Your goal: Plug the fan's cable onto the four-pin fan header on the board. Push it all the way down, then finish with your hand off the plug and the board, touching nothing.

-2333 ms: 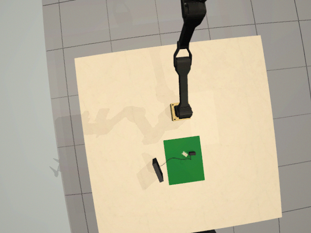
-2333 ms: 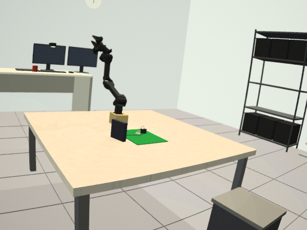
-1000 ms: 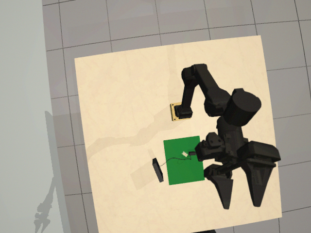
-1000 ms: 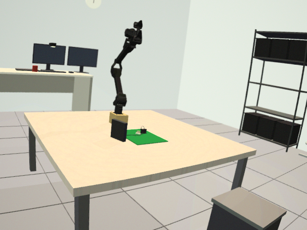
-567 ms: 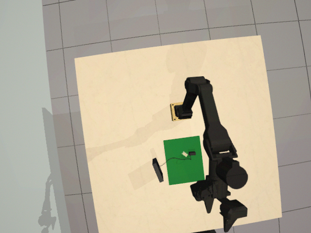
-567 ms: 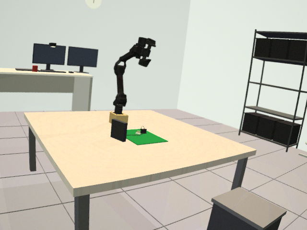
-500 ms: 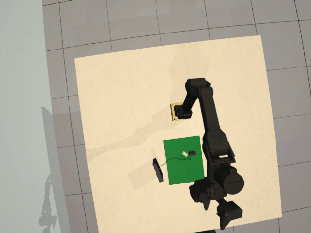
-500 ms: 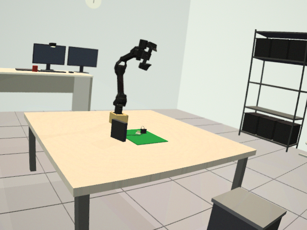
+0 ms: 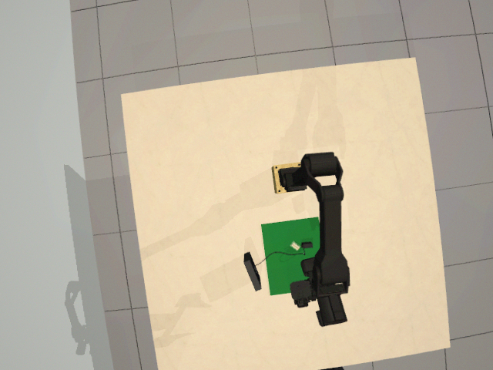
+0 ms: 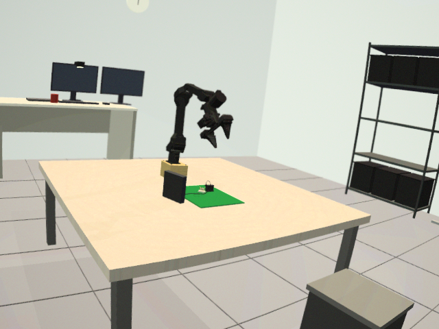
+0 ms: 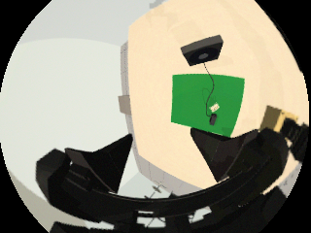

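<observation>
Right now my gripper tip is 24 cm above the dark plug, 10 cm past it and 4 cm to the right of it. From my gripper tip the other things lie so: green board: 27 cm below, 6 cm behind, 2 cm to the right; then black fan: 20 cm below, 19 cm to the right, 5 cm behind; then four-pin header: 26 cm below, 10 cm behind, 1 cm to the right.
</observation>
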